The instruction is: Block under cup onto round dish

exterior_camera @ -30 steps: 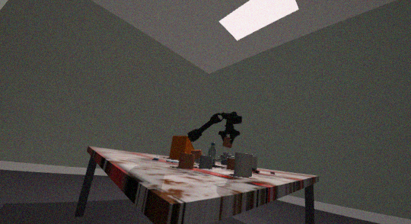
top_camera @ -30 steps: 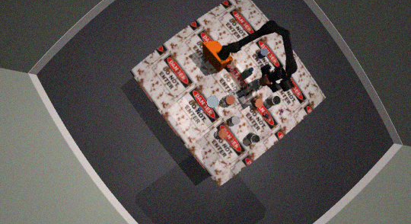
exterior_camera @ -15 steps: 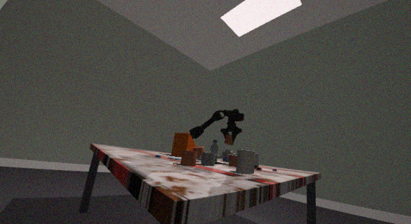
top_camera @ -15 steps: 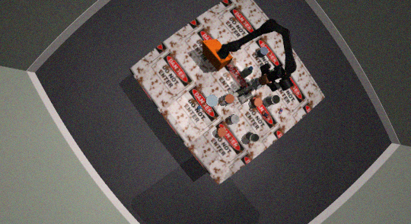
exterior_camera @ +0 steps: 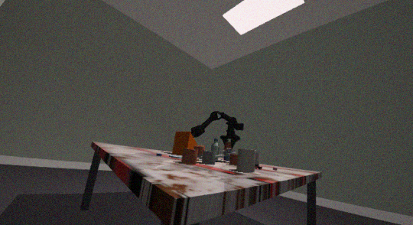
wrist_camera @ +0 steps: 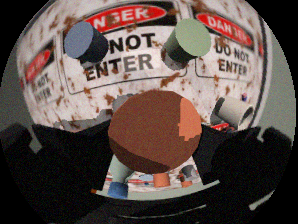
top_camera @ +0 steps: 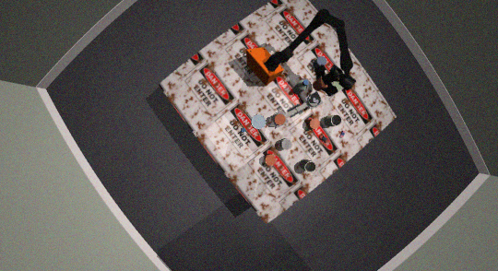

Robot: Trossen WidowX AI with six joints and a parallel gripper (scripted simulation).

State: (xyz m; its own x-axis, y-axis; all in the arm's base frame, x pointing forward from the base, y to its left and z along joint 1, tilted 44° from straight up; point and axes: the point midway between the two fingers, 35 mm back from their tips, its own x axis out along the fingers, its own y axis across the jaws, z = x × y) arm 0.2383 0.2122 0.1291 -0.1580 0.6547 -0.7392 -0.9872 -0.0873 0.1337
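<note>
Right now the pale blue round dish is 450 mm to the right of my gripper tip and 100 mm below it. From my gripper tip the other things lie so: green cup 70 mm ahead, 110 mm to the left, 70 mm below; bottle 50 mm behind, 100 mm to the right; balance 70 mm ahead, 190 mm to the right, 70 mm below.
</note>
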